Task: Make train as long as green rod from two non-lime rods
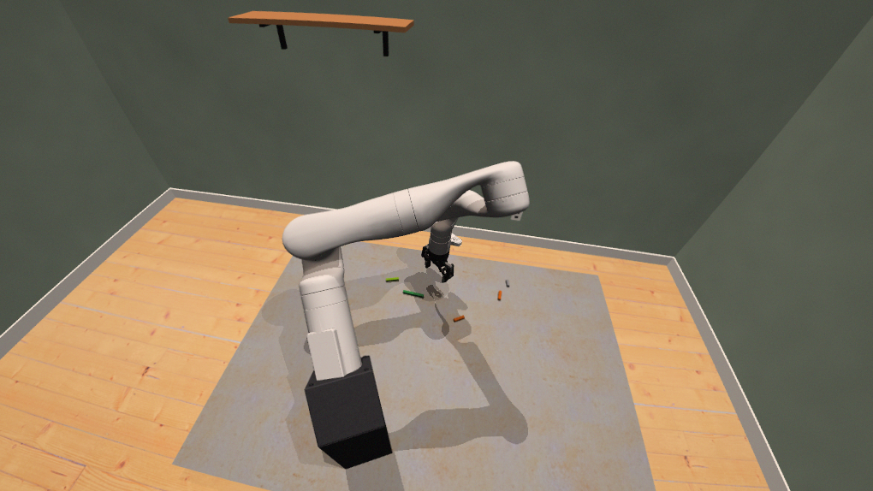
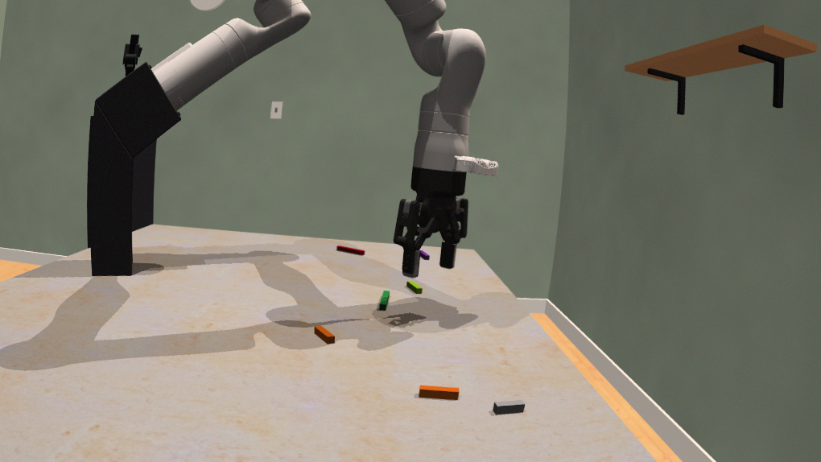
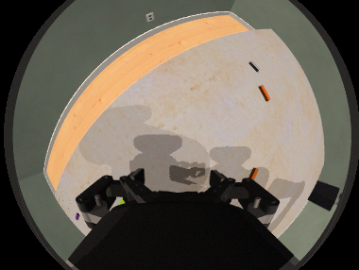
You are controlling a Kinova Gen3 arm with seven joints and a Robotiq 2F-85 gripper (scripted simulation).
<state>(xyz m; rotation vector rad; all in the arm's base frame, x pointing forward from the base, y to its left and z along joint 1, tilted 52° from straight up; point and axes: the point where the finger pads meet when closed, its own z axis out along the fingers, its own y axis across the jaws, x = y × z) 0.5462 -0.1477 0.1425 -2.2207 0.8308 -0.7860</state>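
The orange rod lies 260 mm to the right of my hand, 70 mm below it and 40 mm ahead of it. Round my hand: green rod: 70 mm below, 70 mm behind, 60 mm to the left; lime rod: 170 mm to the left, 70 mm below, 30 mm behind; grey rod: 280 mm to the right, 110 mm ahead, 70 mm below.
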